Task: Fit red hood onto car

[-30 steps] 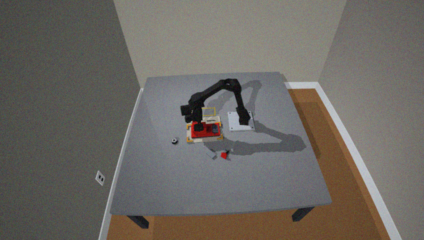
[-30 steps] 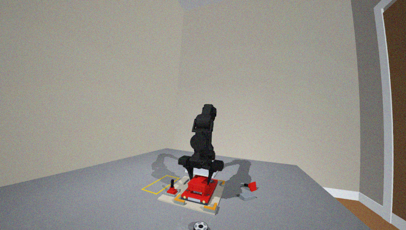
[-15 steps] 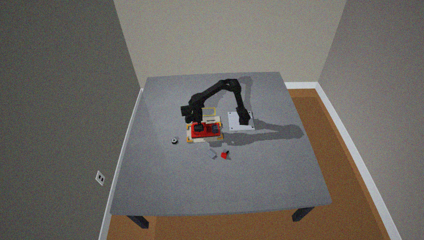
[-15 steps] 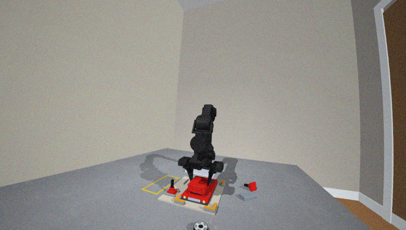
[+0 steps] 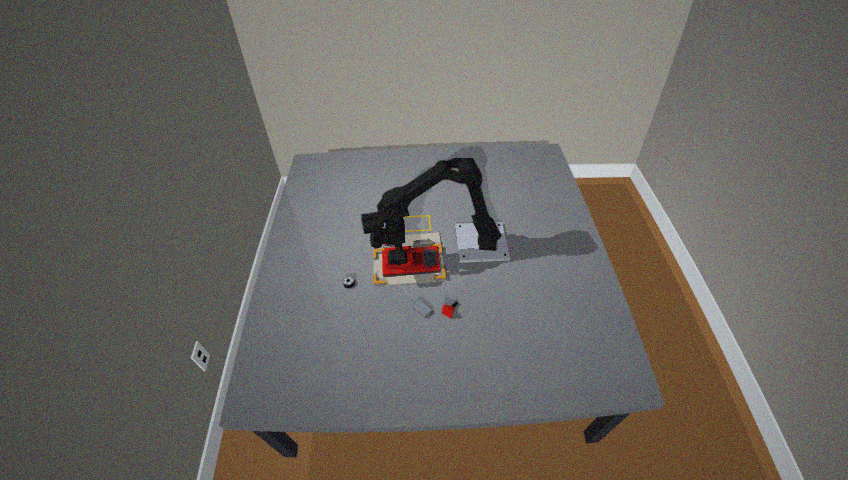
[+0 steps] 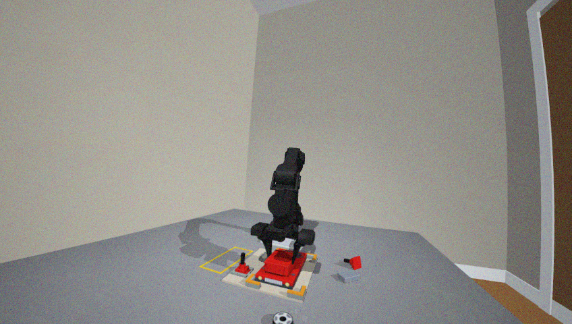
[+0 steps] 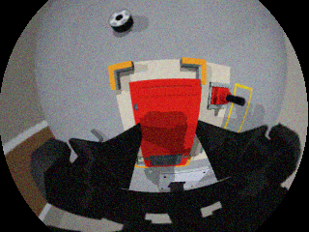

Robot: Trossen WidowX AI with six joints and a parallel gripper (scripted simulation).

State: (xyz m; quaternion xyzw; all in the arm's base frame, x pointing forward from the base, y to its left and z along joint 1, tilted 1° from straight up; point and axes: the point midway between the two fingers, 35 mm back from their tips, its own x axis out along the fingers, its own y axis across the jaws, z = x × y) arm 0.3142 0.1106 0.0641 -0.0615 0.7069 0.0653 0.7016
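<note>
Now: gripper tip right at the red hood. From my gripper tip the other things lie so: grey engine block (20 mm below); black wheel (160 mm ahead, 100 mm to the left, 40 mm below).
</note>
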